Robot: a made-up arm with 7 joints.
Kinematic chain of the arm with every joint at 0, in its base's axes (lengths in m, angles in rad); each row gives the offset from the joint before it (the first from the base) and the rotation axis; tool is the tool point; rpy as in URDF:
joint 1: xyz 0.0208 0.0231 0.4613 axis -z
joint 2: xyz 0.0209 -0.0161 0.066 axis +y
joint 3: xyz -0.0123 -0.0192 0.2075 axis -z
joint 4: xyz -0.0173 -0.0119 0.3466 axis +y
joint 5: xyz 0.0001 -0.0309 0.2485 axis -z
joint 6: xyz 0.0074 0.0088 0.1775 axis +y
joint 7: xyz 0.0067 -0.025 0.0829 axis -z
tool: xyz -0.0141 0.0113 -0.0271 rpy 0 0 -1.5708
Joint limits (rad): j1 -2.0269..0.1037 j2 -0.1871..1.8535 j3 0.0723..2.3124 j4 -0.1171..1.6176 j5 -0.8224..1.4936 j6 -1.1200..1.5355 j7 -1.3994..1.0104
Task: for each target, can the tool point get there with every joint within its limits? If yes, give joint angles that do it. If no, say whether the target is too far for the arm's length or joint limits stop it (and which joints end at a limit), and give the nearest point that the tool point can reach.
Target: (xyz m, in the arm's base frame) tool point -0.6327 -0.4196 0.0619
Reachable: no: joint limits stop it (at a limit: joint 2, joint 3, joint 4, joint 7) | nearest point -0.4062 -0.2662 0.9260 | short by 0.906 m
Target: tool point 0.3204 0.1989 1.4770
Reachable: yes | joints -0.9493 0.3427 0.8558 0.0961 0.9445 1.1347 0.7714
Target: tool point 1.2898 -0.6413 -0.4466
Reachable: no: too far | nearest point 0.8546 -0.2862 0.0678 | short by 0.762 m
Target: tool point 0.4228 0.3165 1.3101
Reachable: yes | joints -1.2712 0.2116 0.8001 0.9714 0.7603 -0.7590 -0.6026
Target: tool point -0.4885 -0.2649 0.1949
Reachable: no: joint limits stop it (at a limit: joint 1, joint 2, joint 3, joint 4, joint 7) | nearest point -0.4074 -0.2426 0.9236 | short by 0.733 m
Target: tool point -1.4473 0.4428 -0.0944
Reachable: no: too far | nearest point -0.4912 0.8485 0.2349 | short by 1.090 m
